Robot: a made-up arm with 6 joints.
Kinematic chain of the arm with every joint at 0, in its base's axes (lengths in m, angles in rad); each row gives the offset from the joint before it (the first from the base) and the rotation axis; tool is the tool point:
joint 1: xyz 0 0 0.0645 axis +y
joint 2: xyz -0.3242 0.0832 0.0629 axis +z
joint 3: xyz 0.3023 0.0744 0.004 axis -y
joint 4: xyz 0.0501 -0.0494 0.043 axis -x
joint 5: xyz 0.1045 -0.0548 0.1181 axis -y
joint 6: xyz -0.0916 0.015 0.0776 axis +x
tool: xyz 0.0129 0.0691 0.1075
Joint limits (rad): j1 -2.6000..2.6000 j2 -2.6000..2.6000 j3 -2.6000..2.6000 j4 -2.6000..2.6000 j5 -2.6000..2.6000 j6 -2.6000..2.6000
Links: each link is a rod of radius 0.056 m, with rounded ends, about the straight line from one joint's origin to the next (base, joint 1, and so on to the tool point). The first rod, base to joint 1, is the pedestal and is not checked.
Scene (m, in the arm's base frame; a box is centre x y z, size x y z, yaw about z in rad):
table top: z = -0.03
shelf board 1: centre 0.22 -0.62 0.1 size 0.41 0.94 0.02 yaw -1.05
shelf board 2: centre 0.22 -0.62 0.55 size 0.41 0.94 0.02 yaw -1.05
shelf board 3: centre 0.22 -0.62 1 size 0.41 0.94 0.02 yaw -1.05
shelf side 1: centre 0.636 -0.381 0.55 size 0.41 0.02 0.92 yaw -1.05
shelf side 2: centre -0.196 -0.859 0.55 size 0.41 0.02 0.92 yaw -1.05
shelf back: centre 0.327 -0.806 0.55 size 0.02 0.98 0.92 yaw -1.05
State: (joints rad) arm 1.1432 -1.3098 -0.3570 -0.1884 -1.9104 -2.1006
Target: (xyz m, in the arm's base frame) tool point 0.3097 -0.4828 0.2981
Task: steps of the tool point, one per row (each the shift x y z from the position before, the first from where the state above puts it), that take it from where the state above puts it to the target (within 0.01 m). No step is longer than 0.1 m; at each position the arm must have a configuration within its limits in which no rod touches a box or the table.
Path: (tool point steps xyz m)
1: 0.0464 -0.0247 -0.0056
2: 0.0534 -0.0198 -0.0106
3: 0.0613 -0.0145 -0.0203

